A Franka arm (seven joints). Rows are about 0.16 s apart.
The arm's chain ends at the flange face. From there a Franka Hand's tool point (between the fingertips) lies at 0.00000 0.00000 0.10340 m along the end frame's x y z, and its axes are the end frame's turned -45 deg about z.
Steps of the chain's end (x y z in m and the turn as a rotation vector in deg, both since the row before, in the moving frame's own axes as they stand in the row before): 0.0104 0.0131 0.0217 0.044 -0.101 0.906; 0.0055 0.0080 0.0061 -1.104 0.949 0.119; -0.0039 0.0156 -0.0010 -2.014 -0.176 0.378; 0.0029 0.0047 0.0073 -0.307 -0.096 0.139; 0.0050 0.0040 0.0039 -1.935 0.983 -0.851; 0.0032 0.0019 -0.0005 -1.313 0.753 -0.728; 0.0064 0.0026 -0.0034 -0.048 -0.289 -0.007; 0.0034 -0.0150 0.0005 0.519 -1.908 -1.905; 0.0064 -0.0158 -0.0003 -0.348 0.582 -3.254; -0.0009 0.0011 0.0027 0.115 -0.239 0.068; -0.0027 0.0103 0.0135 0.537 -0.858 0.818; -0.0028 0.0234 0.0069 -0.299 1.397 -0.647
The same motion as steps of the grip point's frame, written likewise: -0.0020 0.0164 0.0217 0.103 -0.040 0.906; -0.0020 0.0122 0.0061 -1.452 -0.110 0.119; -0.0166 0.0106 -0.0011 -1.300 -1.549 0.378; -0.0018 0.0056 0.0073 -0.149 -0.285 0.139; -0.0005 0.0101 0.0038 -2.063 -0.673 -0.851; 0.0002 0.0062 -0.0005 -1.461 -0.396 -0.728; 0.0023 0.0061 -0.0034 0.170 -0.238 -0.007; 0.0112 -0.0113 0.0004 1.716 -0.982 -1.905; 0.0160 -0.0055 -0.0003 -0.658 0.165 -3.254; -0.0016 -0.0003 0.0027 0.250 -0.088 0.068; -0.0096 0.0036 0.0135 0.986 -0.227 0.818; -0.0171 0.0167 0.0069 -1.199 0.776 -0.647
